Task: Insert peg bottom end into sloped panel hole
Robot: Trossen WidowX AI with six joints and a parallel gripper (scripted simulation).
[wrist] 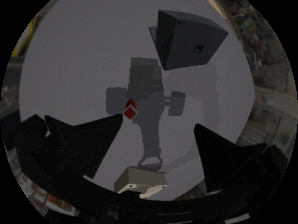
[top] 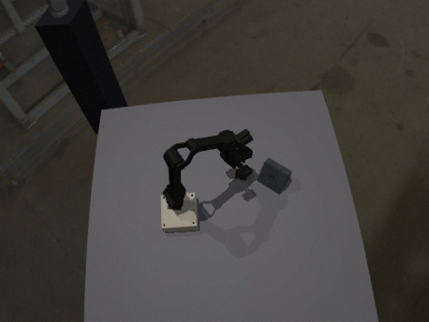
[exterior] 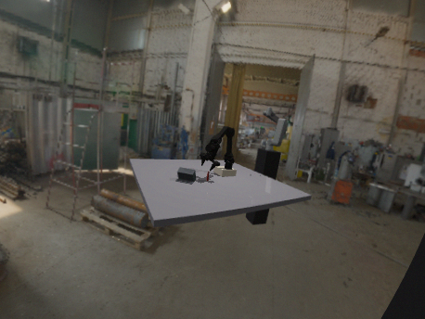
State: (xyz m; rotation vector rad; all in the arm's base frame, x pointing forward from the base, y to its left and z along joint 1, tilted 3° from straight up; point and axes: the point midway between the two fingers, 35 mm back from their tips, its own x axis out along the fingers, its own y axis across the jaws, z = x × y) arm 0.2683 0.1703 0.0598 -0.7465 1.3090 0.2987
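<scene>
My gripper tip is 2 cm past the red peg, 3 cm to the right of it and 4 cm above it. Round my gripper tip: grey sloped panel 16 cm ahead, 4 cm to the left, 6 cm below.
</scene>
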